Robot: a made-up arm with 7 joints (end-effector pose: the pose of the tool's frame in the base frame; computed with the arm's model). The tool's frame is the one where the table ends. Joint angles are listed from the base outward.
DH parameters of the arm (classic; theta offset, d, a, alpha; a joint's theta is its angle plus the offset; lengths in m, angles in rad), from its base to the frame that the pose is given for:
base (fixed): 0 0.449 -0.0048 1.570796
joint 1: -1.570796 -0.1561 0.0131 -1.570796
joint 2: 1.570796 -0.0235 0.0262 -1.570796
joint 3: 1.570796 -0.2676 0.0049 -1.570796
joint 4: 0 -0.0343 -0.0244 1.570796
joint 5: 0 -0.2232 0.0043 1.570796
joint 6: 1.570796 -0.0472 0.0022 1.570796
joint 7: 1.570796 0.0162 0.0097 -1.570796
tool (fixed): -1.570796 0.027 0 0
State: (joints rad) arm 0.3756 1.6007 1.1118 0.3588 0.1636 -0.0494 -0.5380
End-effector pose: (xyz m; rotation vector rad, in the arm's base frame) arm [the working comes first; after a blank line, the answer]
Working (the frame after each row of the table, in the pose's form):
after base (fixed): -0.0048 0.0000 0.4490 1.5708 0.0000 0.0000
after joint 1: 0.0000 0.1561 0.4368 0.0000 1.1952 0.0000
after joint 2: -0.0315 0.1553 0.4526 1.0337 -1.5013 1.4711
after joint 3: -0.0348 0.4229 0.4551 0.0121 1.6541 0.0314
after joint 4: -0.0670 0.4133 0.4805 1.4499 1.5540 -1.0665
after joint 5: -0.0624 0.6217 0.5604 -2.0731 -0.3537 1.9178
after joint 6: -0.0154 0.6174 0.5627 -1.9179 1.9826 0.3529
after joint 7: -0.0224 0.6201 0.5454 0.7043 -1.5580 -2.3794

-0.0359 0.6418 0.5542 -1.3151 0.4962 1.5640
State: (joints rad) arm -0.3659 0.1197 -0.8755 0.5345 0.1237 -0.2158 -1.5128
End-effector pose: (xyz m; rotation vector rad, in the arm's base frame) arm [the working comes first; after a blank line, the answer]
Working (the frame after each row of the table, in the pose's form):
after base (fixed): -0.0048 0.0000 0.4490 1.5708 0.0000 0.0000
after joint 1: -0.0095 0.1561 0.4368 0.0000 1.9367 0.0000
after joint 2: -0.0303 0.1821 0.4481 0.3784 0.1933 1.5279
after joint 3: -0.1281 0.2178 0.2015 -0.4163 -1.5149 1.5984
after joint 4: -0.0863 0.2221 0.1995 -0.1284 0.3417 2.2796
after joint 5: -0.0935 0.1611 -0.0151 0.5805 2.0223 1.4971
after joint 6: -0.1248 0.1280 -0.0025 -0.8477 -1.7730 -0.2616
after joint 7: -0.1378 0.1415 0.0000 -1.9202 -1.3280 -1.7182

-0.1199 0.1602 -0.0075 0.3750 2.0567 1.3119
